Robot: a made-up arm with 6 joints.
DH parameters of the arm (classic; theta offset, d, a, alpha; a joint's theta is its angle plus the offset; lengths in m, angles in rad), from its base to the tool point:
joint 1: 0 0.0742 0 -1.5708
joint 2: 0.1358 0 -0.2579 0
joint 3: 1.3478 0 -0.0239 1.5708
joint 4: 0 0.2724 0 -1.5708
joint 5: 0 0 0.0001 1.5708
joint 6: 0 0.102 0 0
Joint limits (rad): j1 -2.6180..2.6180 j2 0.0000..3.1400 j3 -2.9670..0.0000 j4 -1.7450..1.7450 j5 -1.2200..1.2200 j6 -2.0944..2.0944
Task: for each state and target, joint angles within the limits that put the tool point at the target. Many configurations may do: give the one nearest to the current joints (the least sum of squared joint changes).
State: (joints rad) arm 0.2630 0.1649 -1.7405 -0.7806 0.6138 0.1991
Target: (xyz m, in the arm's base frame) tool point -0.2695 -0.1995 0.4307
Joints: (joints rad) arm 0.4457 0.0000 -1.8082 -0.8449 0.9900 0.1991
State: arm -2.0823 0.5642 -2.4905 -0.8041 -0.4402 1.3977
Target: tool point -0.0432 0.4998 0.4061
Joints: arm -1.4043 0.1388 -2.2165 -0.8121 -0.5752 1.3977
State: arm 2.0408 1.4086 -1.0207 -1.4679 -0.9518 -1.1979
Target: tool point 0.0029 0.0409 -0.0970
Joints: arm 1.6180 2.2768 -0.1402 -1.4633 0.0466 -1.1979
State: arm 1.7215 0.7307 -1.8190 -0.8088 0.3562 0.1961
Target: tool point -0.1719 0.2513 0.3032
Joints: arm 2.2580 1.1931 -1.0688 -0.6967 0.4166 0.1961
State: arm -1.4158 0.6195 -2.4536 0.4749 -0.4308 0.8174
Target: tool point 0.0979 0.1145 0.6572
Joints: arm -2.3126 0.8006 -2.1823 0.4075 -0.1297 0.8174
